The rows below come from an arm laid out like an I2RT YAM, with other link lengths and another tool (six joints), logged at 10 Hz.
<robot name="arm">
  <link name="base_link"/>
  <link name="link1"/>
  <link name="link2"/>
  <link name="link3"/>
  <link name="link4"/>
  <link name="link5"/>
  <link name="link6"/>
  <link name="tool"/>
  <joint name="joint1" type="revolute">
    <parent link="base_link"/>
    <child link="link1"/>
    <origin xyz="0 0 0.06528" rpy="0 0 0"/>
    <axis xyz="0 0 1"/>
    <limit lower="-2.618" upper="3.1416"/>
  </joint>
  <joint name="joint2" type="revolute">
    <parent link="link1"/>
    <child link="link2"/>
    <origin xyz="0.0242 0.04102 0.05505" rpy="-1.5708 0 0"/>
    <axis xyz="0 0 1"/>
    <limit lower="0" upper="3.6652"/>
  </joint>
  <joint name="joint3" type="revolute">
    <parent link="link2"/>
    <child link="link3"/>
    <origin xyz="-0.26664 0 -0.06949" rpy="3.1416 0 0"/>
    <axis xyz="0 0 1"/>
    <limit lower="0" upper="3.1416"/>
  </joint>
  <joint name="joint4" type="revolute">
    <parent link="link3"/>
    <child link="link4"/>
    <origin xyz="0.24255 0.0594 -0.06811" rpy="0 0 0"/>
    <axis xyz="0 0 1"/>
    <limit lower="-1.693" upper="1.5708"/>
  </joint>
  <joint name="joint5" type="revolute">
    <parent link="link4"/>
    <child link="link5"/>
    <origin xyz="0.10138 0.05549 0.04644" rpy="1.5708 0 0"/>
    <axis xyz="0 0 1"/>
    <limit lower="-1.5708" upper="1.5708"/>
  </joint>
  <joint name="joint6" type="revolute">
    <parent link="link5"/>
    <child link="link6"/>
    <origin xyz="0.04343 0 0.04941" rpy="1.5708 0 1.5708"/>
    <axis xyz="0 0 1"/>
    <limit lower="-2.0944" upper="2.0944"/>
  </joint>
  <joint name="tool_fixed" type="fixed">
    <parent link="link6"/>
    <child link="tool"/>
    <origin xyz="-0.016 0.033 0.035" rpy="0.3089 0 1.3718"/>
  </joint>
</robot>
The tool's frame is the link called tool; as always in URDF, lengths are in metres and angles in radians.
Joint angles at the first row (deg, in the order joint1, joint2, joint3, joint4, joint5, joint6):
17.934 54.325 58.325 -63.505 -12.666 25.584
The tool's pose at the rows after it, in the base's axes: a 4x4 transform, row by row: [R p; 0 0 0 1], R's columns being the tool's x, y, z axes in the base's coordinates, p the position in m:
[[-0.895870, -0.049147, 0.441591, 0.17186], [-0.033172, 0.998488, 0.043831, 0.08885], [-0.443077, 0.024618, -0.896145, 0.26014], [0, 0, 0, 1]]
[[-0.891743, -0.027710, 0.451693, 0.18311], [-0.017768, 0.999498, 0.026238, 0.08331], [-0.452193, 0.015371, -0.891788, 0.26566], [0, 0, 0, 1]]
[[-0.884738, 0.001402, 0.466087, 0.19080], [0.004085, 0.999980, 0.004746, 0.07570], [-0.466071, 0.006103, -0.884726, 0.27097], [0, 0, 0, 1]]
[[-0.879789, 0.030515, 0.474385, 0.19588], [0.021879, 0.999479, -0.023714, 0.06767], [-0.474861, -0.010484, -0.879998, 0.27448], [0, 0, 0, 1]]
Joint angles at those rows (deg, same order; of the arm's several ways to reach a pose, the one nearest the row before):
16.055 57.407 60.597 -63.351 -12.687 24.186
13.781 59.463 62.828 -63.352 -12.644 22.939
11.375 60.446 64.490 -63.485 -12.404 21.932
9.235 61.100 65.755 -63.921 -11.748 20.972

